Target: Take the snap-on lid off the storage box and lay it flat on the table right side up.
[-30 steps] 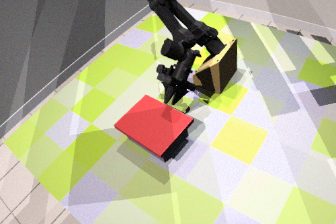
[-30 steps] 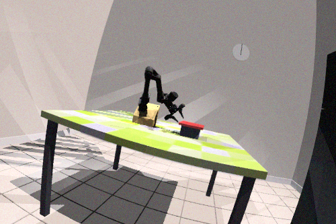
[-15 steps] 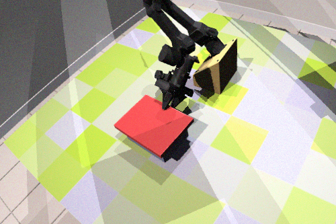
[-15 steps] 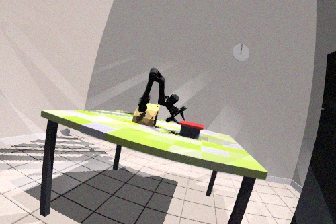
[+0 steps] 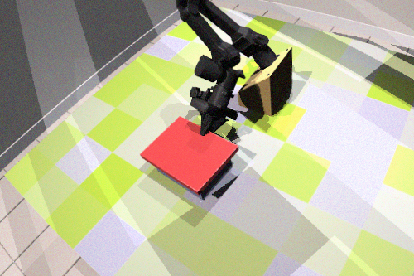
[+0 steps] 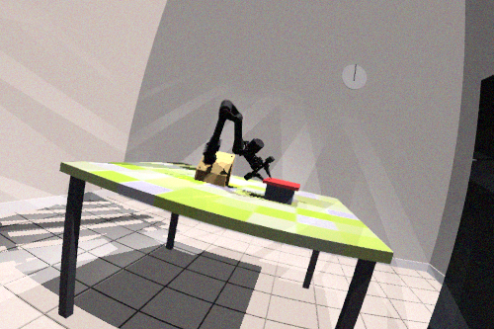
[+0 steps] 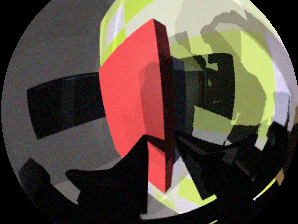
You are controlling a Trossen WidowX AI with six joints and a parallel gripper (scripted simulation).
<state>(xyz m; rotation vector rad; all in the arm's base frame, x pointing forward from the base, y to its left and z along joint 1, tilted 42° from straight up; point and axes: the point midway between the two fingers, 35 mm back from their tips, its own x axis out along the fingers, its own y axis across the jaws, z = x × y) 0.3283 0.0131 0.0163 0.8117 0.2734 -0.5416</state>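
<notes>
Now: the flat red lid 80 mm ahead of my gripper tip and 10 mm above it. The rest, counted from my gripper tip: box 80 mm ahead, 40 mm below.
</notes>
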